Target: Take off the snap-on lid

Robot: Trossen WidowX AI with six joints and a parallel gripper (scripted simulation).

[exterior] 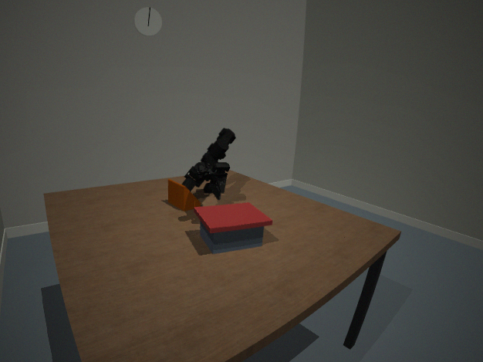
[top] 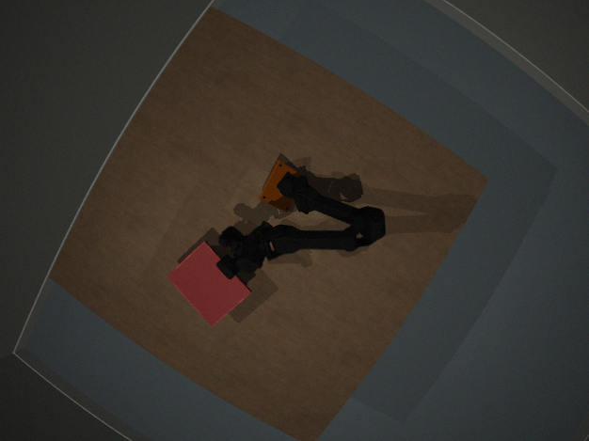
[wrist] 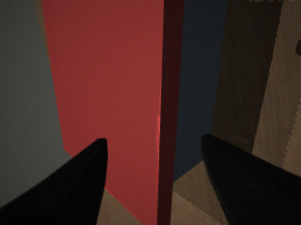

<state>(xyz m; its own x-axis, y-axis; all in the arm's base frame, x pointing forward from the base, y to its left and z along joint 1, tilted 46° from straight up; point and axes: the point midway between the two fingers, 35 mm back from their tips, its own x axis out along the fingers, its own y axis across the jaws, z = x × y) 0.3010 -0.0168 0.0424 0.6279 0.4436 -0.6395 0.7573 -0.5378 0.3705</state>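
My gripper tip is 11 cm short of the red lid, 2 cm to the left of it and 3 cm above it. Round my gripper tip: blue-grey storage box 11 cm ahead, 2 cm to the right, 8 cm below.
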